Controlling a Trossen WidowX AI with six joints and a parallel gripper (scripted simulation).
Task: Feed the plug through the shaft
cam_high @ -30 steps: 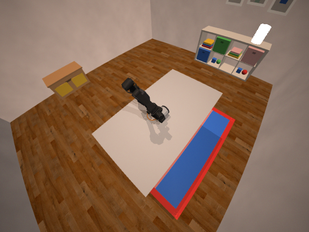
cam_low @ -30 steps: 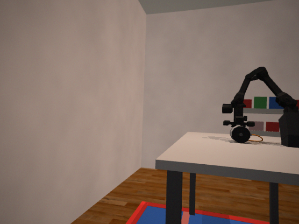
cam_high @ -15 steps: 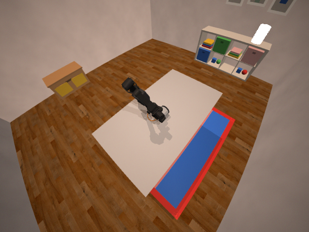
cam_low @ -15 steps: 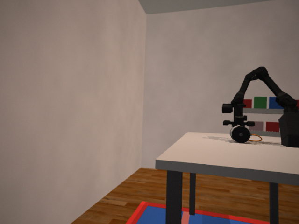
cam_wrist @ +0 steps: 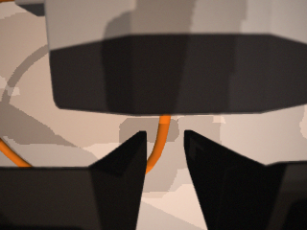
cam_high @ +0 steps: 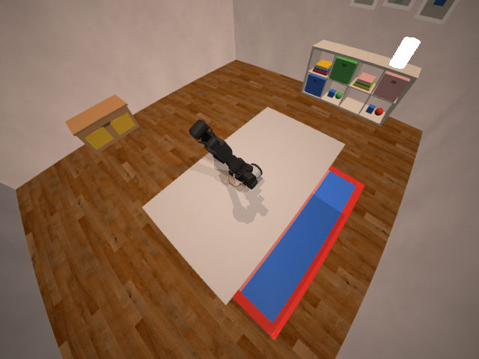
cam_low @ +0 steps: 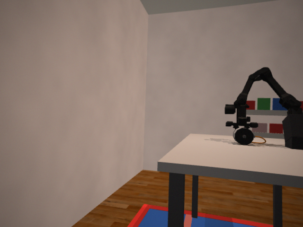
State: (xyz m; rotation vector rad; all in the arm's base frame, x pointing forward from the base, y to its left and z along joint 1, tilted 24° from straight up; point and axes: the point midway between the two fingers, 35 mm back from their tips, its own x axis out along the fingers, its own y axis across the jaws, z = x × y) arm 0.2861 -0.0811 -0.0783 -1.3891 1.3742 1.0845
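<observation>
My gripper is now 130 mm to the right of the grey plug and 20 mm above it.
</observation>
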